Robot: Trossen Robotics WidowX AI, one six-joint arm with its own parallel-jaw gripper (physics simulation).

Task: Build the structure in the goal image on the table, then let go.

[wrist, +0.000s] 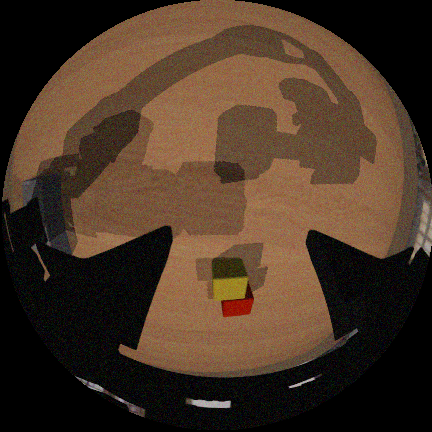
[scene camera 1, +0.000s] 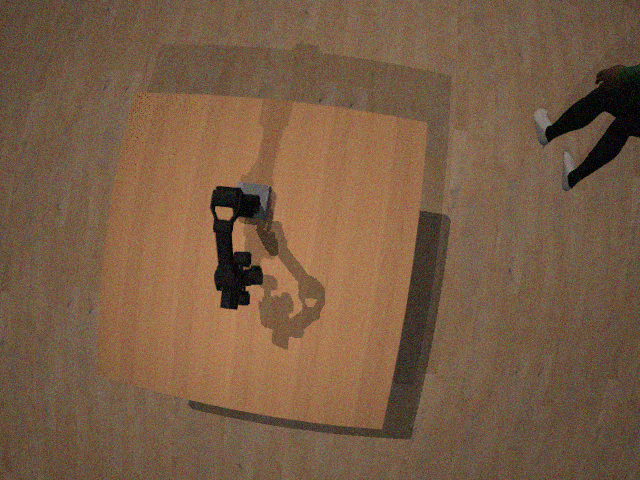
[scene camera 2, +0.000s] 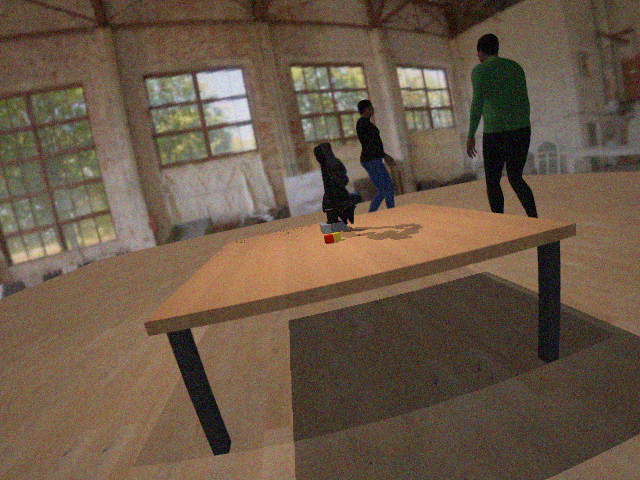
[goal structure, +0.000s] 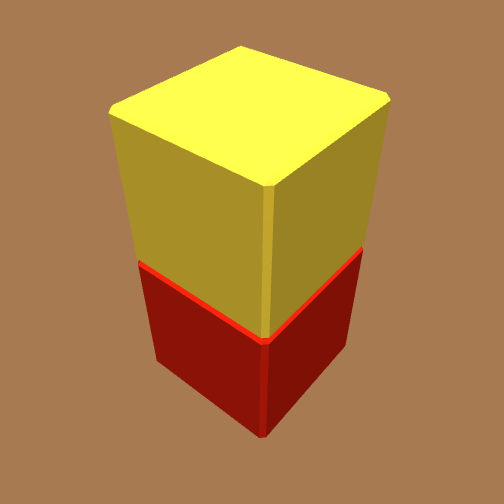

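Pixels of known places: gripper, between the fingertips: (wrist: 243, 235) (scene camera 2: 349, 224); arm's base, origin of its link: (wrist: 35, 220) (scene camera 1: 250, 204) (scene camera 2: 333, 222).
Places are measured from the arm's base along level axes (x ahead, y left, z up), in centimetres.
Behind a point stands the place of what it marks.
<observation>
A yellow block (scene camera 2: 337, 237) @(x 28.9, y -9.2, z -2.8 cm) (wrist: 230, 288) @(x 27.3, y -9.1, z -1.0 cm) and a red block (scene camera 2: 329, 238) @(x 29.7, y -13.0, z -2.2 cm) (wrist: 237, 306) @(x 28.1, y -12.4, z -1.0 cm) are on the table. In scene camera 2 they show side by side at about the same height. In the wrist view the yellow block partly hides the red one; whether they touch is hard to tell. My gripper (scene camera 2: 341, 221) @(x 27.8, y -2.2, z 1.4 cm) (wrist: 243, 235) @(x 27.8, y -2.2, z 1.4 cm) is open and empty. In the wrist view its fingers stand wide apart, left and right of the blocks, and the blocks show in the gap between them. Neither block shows in scene camera 1.
The arm's grey base (scene camera 1: 263, 193) @(x -3.9, y 5.1, z 0.0 cm) (scene camera 2: 332, 227) @(x 4.1, y -2.3, z -1.9 cm) (wrist: 55, 212) @(x 4.6, y 0.0, z -2.7 cm) stands on the wooden table (scene camera 1: 336, 258) @(x 22.0, y 31.3, z -4.3 cm) (scene camera 2: 289, 273) @(x 59.8, y -37.5, z -4.3 cm), close to the blocks in scene camera 2. The arm casts shadows on the table. Two people (scene camera 2: 504, 98) (scene camera 2: 371, 139) stand beyond the table.
</observation>
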